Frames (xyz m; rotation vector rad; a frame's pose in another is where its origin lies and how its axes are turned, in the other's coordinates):
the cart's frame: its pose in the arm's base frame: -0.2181 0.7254 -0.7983 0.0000 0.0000 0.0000
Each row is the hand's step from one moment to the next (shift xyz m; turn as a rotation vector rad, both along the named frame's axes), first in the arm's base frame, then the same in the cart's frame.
Working: the arm's base frame: its pose in the cart's frame: 0.2181 -0.7254 0.7983 0.0000 0.0000 0.0000

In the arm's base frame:
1: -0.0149 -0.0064 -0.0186 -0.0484 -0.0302 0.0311
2: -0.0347 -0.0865 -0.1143 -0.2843 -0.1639 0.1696
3: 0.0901 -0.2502 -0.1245 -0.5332 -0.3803 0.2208
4: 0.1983 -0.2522 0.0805 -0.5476 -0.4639 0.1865
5: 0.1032 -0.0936 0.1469 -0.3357 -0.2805 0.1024
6: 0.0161 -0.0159 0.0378 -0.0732 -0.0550 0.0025
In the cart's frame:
1: -0.0149 -0.0064 -0.0186 -0.0484 -0.0302 0.0311
2: -0.0347 -0.0865 -0.1143 -0.2843 -0.1639 0.1696
3: 0.0901 -0.2502 -0.1245 -0.5332 -0.3803 0.2208
4: 0.1983 -0.2522 0.0805 -0.5476 -0.4639 0.1865
5: 0.1032 -0.0936 0.1469 -0.3357 -0.2805 0.1024
6: 0.0161 -0.0159 0.0378 -0.0732 -0.0550 0.0025

